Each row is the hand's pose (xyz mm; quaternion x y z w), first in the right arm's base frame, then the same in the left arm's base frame.
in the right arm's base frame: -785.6 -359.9 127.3 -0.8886 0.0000 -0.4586 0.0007
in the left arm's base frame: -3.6 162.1 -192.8 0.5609 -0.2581 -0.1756 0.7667
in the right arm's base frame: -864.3 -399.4 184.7 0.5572 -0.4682 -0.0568 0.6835
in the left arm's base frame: 54.4 248.6 -178.3 -0.4479 -0.2685 -0.3873 0.7598
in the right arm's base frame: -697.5 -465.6 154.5 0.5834 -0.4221 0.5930 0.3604
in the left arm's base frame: 20.1 110.8 -64.4 0.0405 -0.0320 0.0347 0.9981
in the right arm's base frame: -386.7 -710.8 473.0 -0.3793 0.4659 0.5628 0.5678
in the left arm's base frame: 328.6 -112.0 272.2 0.0251 0.9666 -0.2006 0.1576
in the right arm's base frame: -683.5 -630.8 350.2 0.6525 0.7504 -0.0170 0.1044
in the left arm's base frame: 212.4 146.7 101.5 0.6424 -0.0322 -0.7603 0.0910
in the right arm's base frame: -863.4 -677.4 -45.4 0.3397 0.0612 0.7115 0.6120
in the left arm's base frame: -181.0 336.1 80.9 0.1267 0.4821 -0.2335 0.8348
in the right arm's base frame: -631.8 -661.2 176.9 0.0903 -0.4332 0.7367 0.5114
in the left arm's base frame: 37.7 108.7 142.3 -0.1974 0.3932 0.2171 0.8713
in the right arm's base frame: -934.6 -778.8 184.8 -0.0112 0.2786 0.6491 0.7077
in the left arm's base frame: 48.4 432.9 160.7 0.0268 0.7811 -0.2925 0.5509
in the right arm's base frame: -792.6 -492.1 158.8 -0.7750 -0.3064 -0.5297 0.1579
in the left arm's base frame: 25.5 209.4 -68.6 0.8094 -0.0892 -0.1803 0.5517
